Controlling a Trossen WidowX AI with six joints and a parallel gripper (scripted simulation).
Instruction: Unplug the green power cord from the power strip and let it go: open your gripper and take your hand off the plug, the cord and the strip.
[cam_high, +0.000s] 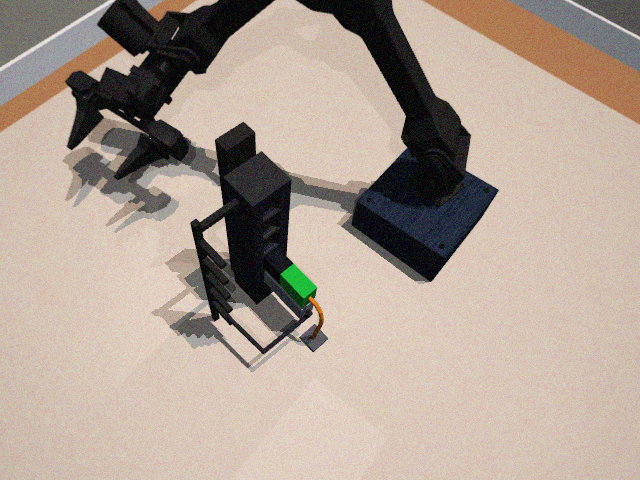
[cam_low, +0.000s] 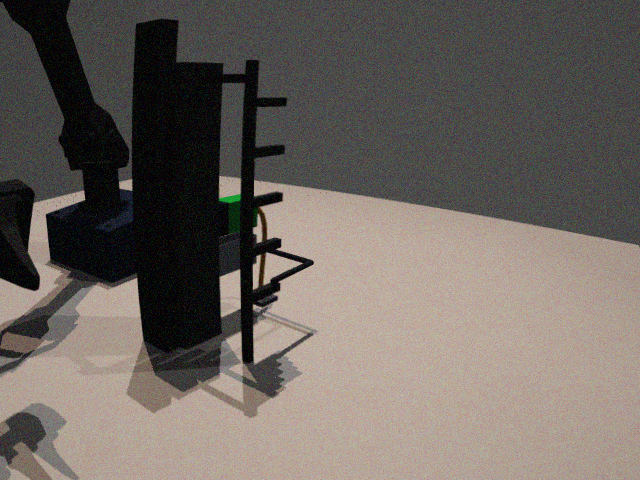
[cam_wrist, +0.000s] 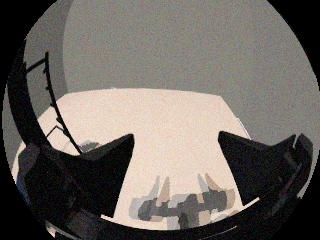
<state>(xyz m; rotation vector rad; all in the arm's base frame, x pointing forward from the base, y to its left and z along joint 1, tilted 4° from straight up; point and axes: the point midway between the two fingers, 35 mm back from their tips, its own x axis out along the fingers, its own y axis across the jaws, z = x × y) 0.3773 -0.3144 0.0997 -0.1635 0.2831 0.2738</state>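
Right now the green plug is 11 cm behind my gripper tip, 30 cm to the left of it and 1 cm below it.
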